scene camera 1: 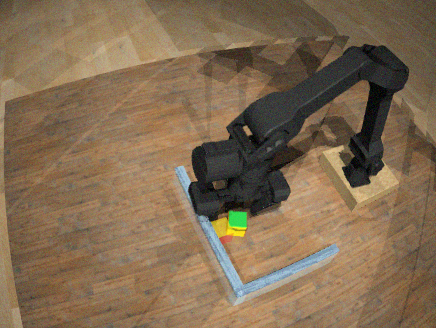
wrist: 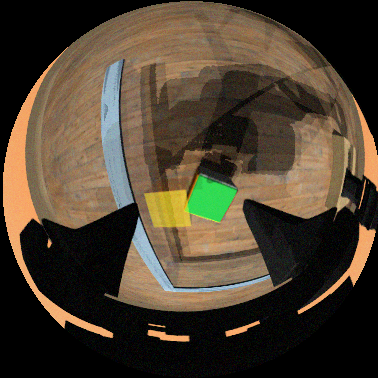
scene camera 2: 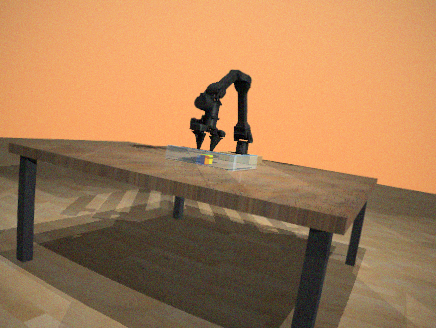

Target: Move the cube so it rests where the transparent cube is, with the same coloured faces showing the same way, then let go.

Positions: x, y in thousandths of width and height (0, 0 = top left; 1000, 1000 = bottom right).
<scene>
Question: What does the cube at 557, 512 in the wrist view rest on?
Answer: The table.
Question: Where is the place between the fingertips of my gripper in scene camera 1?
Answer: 529, 660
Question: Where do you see an L-shaped grey rail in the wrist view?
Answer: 329, 358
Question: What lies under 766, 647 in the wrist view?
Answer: My gripper.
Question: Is my gripper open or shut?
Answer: Open.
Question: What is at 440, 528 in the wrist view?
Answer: A transparent cube.
</scene>
